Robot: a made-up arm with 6 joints.
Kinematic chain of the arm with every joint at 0, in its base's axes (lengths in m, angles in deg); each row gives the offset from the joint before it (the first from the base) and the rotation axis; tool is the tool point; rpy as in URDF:
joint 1: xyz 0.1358 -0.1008 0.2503 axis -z
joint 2: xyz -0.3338 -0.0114 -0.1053 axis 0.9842 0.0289 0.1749
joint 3: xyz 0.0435 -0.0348 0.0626 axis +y
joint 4: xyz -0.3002 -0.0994 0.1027 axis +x
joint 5: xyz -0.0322 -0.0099 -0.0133 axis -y
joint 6: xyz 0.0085 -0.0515 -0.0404 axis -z
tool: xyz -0.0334 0.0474 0.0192 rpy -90 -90 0
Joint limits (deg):
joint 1: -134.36..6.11
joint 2: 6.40..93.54
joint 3: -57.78..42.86
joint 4: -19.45..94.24
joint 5: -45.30..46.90
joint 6: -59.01..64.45
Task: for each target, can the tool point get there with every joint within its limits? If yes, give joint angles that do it. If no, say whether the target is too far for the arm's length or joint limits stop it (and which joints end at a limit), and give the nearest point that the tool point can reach.
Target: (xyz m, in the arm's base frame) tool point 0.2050 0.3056 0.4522
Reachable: no: joint limits stop it (at a limit: joint 1, joint 3, joint 4, joint 5, joint 6) | nearest point 0.6570 -0.1502 0.3295 | short by 0.654 m
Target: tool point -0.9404 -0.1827 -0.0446
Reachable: no: too far | nearest point -0.5493 -0.2300 0.0191 | short by 0.399 m
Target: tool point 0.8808 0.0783 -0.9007
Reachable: no: too far | nearest point 0.7021 -0.0953 -0.1003 | short by 0.838 m
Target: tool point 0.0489 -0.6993 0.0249
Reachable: yes | joints -51.55 83.83 17.90 27.91 -25.13 29.62
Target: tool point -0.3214 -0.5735 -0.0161
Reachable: yes | joints -30.87 70.70 -8.78 30.77 3.60 -44.82
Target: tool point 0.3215 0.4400 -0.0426
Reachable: no: joint limits stop it (at a limit: joint 1, joint 2, joint 3, joint 4, joint 5, joint 6) | nearest point 0.6238 -0.0944 -0.0230 | short by 0.614 m
